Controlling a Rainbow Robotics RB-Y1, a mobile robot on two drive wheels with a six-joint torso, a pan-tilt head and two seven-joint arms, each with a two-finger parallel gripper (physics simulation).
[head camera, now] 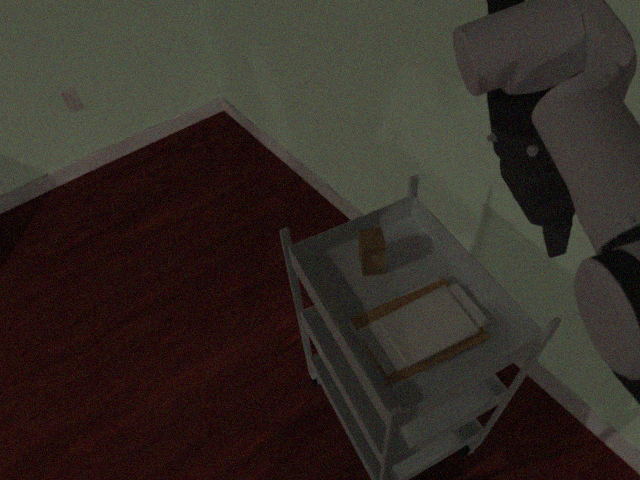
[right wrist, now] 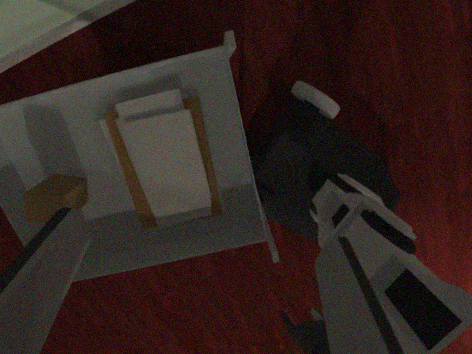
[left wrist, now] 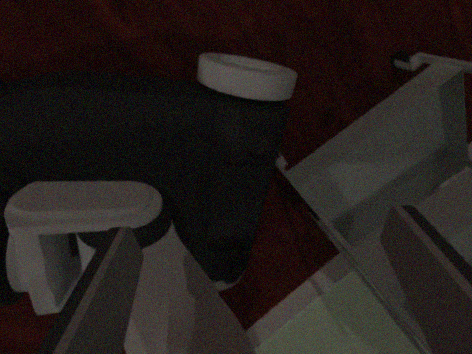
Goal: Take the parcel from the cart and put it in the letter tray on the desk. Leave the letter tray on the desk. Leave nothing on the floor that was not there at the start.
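Frame: origin at the robot's base, x right, y ahead, z up, level; metres.
Where they show: left gripper, fingertip midpoint: (right wrist: 297,311) (left wrist: 259,232); right gripper, fingertip midpoint: (head camera: 537,223) (right wrist: 206,238).
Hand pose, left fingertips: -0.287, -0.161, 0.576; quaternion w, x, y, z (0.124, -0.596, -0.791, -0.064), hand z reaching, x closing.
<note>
Each offset is from my left fingertips to the top centre of the thing, as dx, dy, dz. "spot": to the spot under its first point. Level surfaces: height alone.
A small brown box @[+0.109, +0.658, +0.177] (head camera: 372,253) (right wrist: 52,200), which looks like the parcel, sits on the top level of the grey cart (head camera: 444,248) (left wrist: 375,135) (right wrist: 235,210). Beside it on the cart lies a wooden-sided tray @[spot: +0.191, +0.562, +0.097] (head camera: 398,304) (right wrist: 129,170) with a flat white thing @[+0.260, +0.520, +0.111] (head camera: 429,322) (right wrist: 170,160) between its sides. My right gripper (right wrist: 206,238) is open; one fingertip overlaps the brown box in the right wrist view, with no grip on it. My left gripper (left wrist: 259,232) is open with nothing between its fingers, near the cart's edge. No desk shows.
The cart stands close to the pale green wall (head camera: 310,77) with its skirting near a room corner. Lower shelves show under its top. My dark base (left wrist: 225,150) (right wrist: 300,150) is near the cart's side. Dark red floor @[dz -0.575] (head camera: 180,310) lies left of the cart in the head view.
</note>
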